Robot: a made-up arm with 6 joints.
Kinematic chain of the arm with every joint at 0, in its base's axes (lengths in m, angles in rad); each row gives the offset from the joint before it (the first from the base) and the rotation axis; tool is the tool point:
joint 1: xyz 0 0 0.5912 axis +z
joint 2: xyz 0 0 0 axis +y
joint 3: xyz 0 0 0.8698 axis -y
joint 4: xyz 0 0 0 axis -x
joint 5: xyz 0.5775 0 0 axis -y
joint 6: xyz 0 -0.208 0 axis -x
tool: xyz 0 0 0
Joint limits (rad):
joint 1: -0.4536..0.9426
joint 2: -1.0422..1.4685
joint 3: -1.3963..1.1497
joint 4: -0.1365..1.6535
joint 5: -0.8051..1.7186
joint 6: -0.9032..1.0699
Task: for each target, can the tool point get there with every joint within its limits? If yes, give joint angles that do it. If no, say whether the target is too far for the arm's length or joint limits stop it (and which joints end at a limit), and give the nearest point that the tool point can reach.
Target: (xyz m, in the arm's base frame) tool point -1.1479 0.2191 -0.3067
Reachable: no: joint limits stop it (at a limit: joint 1, joint 2, joint 3, joint 4) | nearest point -0.2874 -0.0892 0.8031 | short by 1.438 m
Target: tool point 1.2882 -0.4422 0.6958
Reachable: yes | joints -0.1859 1.1922 0.6924 0.3343 0.0990 0.2674
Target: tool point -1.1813 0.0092 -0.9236
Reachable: no: too far | nearest point 0.2438 0.3649 0.2391 | short by 1.873 m
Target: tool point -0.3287 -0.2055 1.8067
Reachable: yes | joints 0.4898 -0.7481 0.1388 1.4420 -0.2024 0.0871
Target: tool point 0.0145 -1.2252 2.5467
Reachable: no: too far | nearest point -0.2246 -0.6355 1.8770 | short by 0.924 m
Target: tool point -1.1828 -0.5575 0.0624
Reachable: no: joint limits stop it (at a limit: joint 2, joint 3, joint 4) | nearest point -0.2722 -0.1283 0.8031 | short by 1.250 m
